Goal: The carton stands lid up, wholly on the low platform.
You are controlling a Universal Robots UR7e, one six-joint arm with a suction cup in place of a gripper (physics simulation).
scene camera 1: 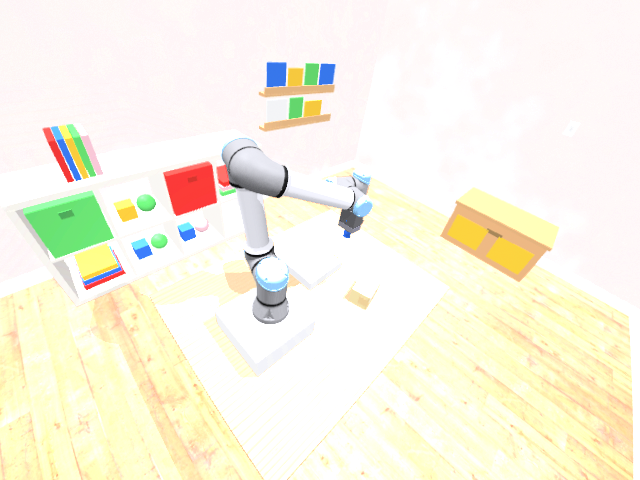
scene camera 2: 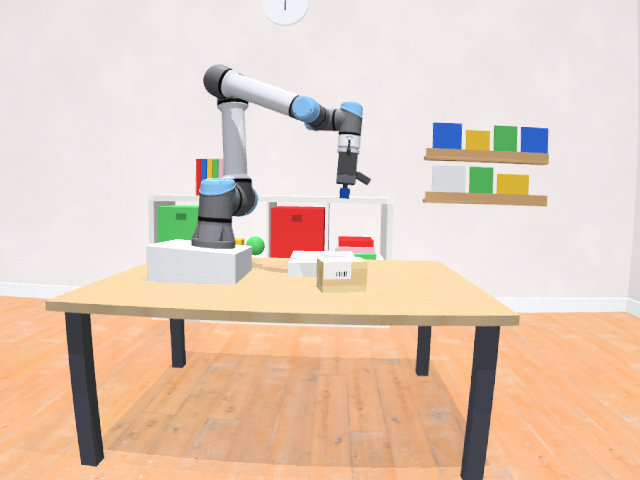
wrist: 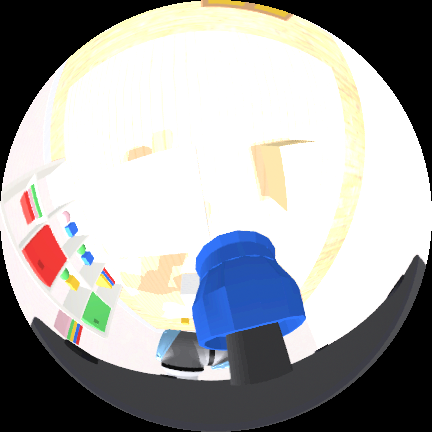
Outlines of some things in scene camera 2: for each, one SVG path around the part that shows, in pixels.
A tan carton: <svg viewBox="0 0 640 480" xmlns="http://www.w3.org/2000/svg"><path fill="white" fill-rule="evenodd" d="M317 257L316 287L322 293L367 292L368 261L360 257Z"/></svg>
A low white platform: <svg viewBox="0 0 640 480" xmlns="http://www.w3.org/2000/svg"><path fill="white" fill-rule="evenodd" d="M288 276L316 277L317 257L355 256L352 252L293 251L288 262Z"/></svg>
